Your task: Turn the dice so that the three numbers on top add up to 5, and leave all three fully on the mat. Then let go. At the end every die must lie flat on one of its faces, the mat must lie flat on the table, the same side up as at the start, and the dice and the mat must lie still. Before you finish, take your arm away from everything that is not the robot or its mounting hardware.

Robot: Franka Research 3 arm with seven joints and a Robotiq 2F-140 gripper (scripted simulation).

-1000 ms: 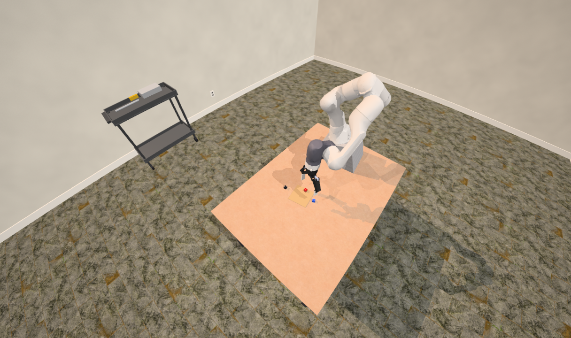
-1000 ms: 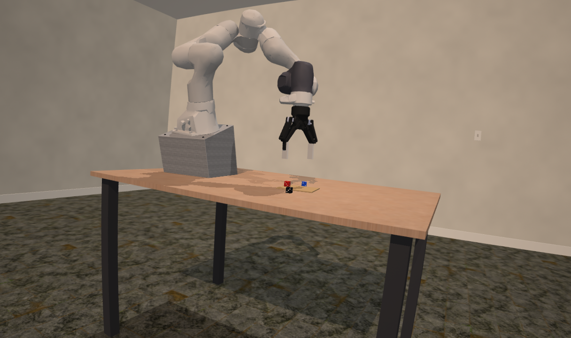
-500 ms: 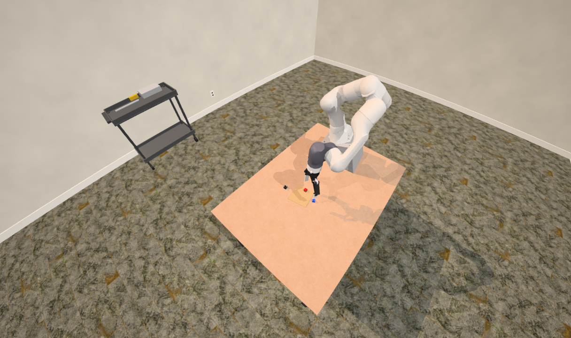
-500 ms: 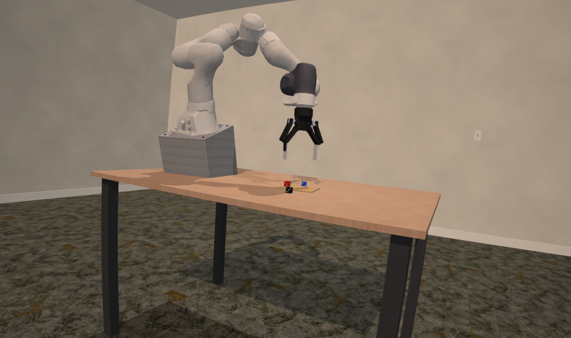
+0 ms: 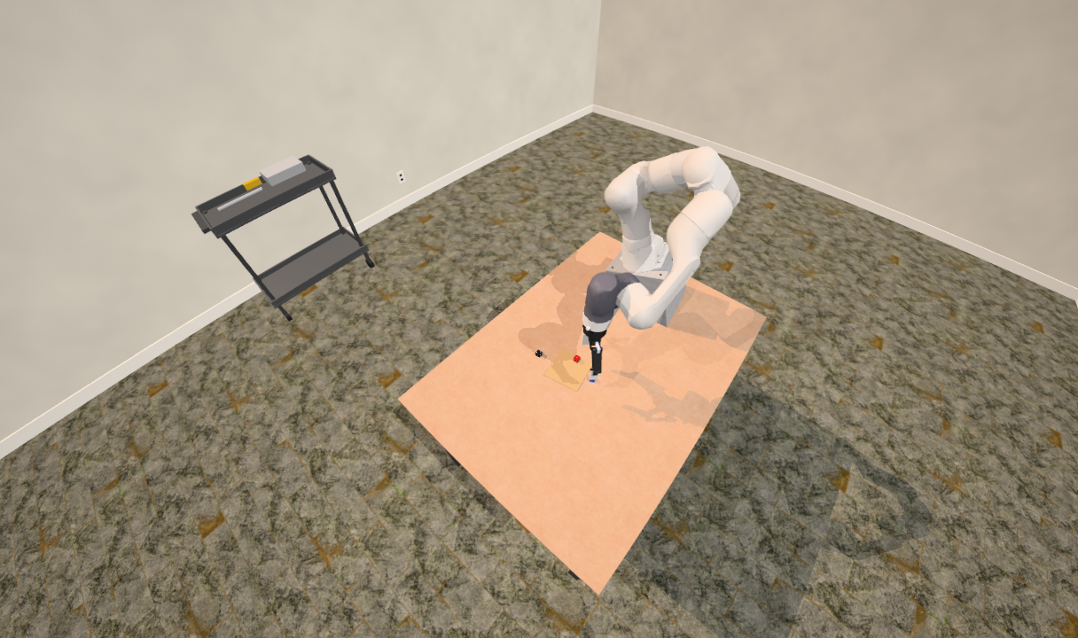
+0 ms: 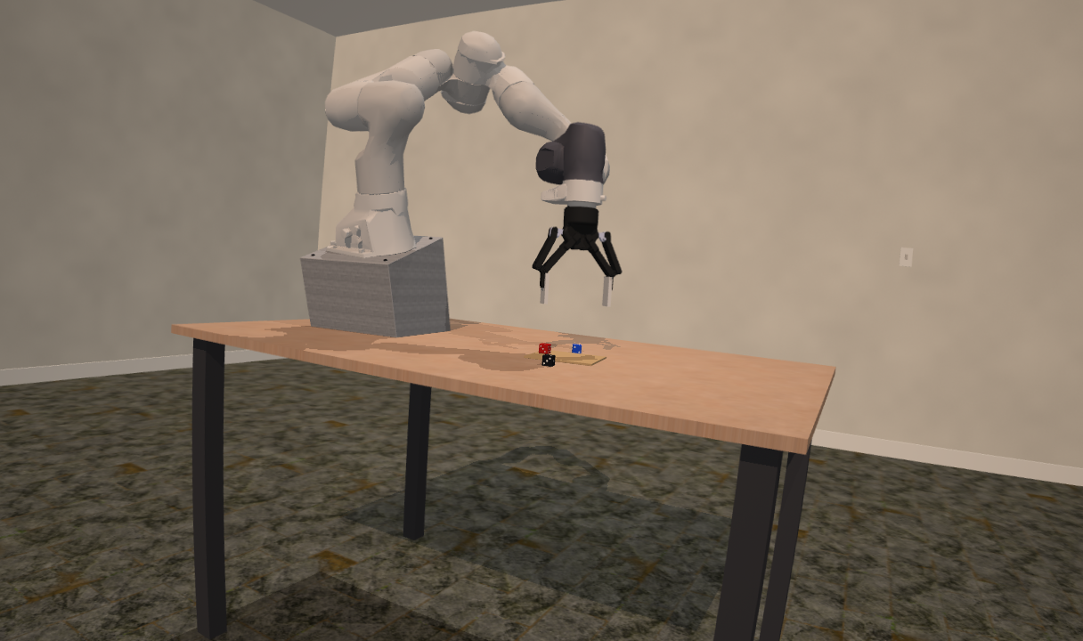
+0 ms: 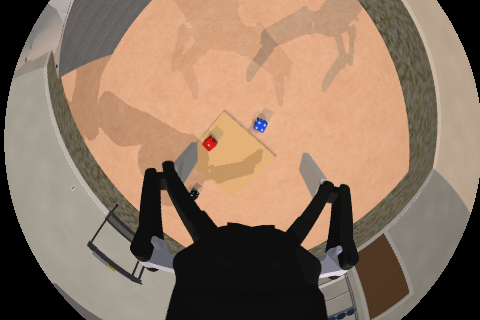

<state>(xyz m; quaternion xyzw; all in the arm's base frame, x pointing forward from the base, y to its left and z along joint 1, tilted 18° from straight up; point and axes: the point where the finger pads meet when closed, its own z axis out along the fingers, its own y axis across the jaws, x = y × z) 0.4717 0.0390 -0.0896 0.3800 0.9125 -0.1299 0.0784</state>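
My hand is 110 mm above the blue die and 30 mm to the right of it. Round my hand: black die: 200 mm to the right, 110 mm below, 30 mm ahead; then tan mat: 120 mm below, 70 mm to the right, 20 mm ahead; then red die: 100 mm below, 70 mm to the right, 30 mm behind.
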